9 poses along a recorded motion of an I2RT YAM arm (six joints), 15 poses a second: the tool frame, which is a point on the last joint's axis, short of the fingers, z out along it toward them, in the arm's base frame.
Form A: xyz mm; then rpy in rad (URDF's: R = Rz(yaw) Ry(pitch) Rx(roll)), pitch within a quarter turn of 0, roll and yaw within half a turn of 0.
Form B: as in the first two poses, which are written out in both.
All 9 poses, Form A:
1: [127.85 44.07 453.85 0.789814 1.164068 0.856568]
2: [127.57 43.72 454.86 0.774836 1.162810 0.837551]
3: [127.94 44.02 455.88 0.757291 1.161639 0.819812]
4: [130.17 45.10 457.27 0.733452 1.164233 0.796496]
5: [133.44 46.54 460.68 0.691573 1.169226 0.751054]
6: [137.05 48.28 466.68 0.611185 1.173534 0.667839]
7: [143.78 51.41 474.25 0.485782 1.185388 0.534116]
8: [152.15 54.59 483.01 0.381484 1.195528 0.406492]
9: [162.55 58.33 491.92 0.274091 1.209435 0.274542]
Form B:
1: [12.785 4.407 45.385 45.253 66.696 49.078]
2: [12.757 4.372 45.486 44.395 66.624 47.988]
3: [12.794 4.402 45.588 43.390 66.557 46.972]
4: [13.017 4.510 45.727 42.024 66.706 45.636]
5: [13.344 4.654 46.068 39.624 66.992 43.032]
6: [13.705 4.828 46.668 35.018 67.239 38.264]
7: [14.378 5.141 47.425 27.833 67.918 30.603]
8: [15.215 5.459 48.301 21.857 68.499 23.290]
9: [16.255 5.833 49.192 15.704 69.296 15.730]
